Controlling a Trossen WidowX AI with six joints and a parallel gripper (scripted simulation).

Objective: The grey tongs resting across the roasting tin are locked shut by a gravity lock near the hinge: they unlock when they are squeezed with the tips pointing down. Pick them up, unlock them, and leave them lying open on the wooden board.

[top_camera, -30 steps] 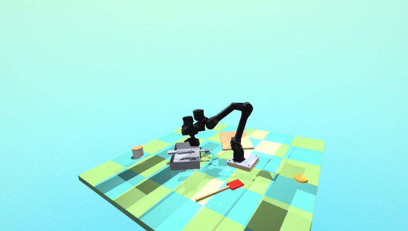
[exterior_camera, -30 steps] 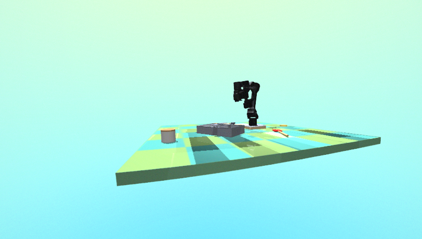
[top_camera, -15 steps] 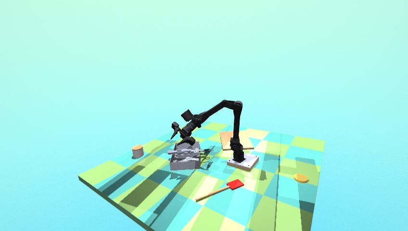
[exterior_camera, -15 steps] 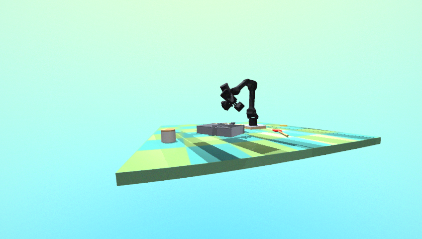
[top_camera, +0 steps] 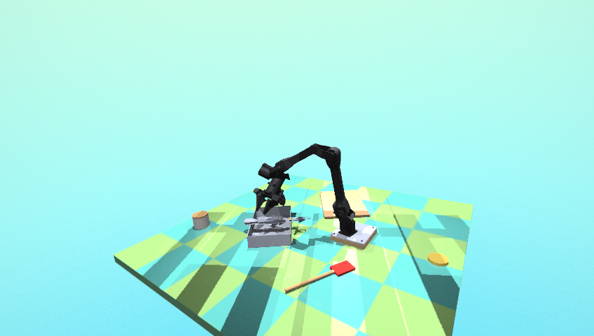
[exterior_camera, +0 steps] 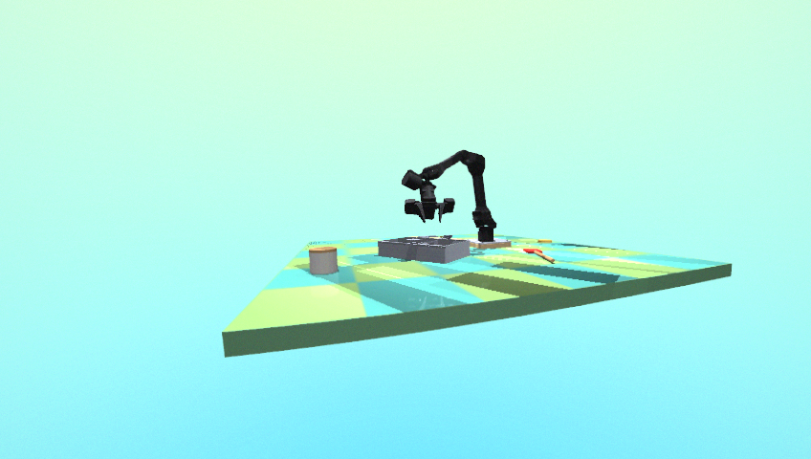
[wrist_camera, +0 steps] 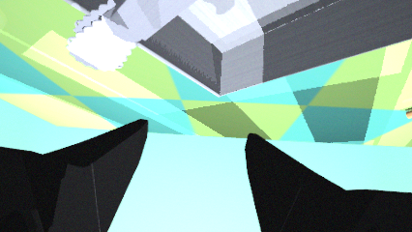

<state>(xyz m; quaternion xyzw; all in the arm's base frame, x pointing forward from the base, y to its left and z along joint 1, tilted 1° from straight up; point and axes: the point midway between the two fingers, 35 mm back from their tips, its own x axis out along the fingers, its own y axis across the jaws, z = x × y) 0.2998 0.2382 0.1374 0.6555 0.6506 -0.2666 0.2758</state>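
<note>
Now: the yellow lock piece 6 cm behind my gripper tip, 13 cm to the right of it and 6 cm below it. Also, from my gripper tip: lidded canister (35 cm ahead, 14 cm to the left, 10 cm below); wooden board (6 cm behind, 54 cm to the right, 12 cm below); grey roasting tin (2 cm ahead, 8 cm to the right, 10 cm below).
</note>
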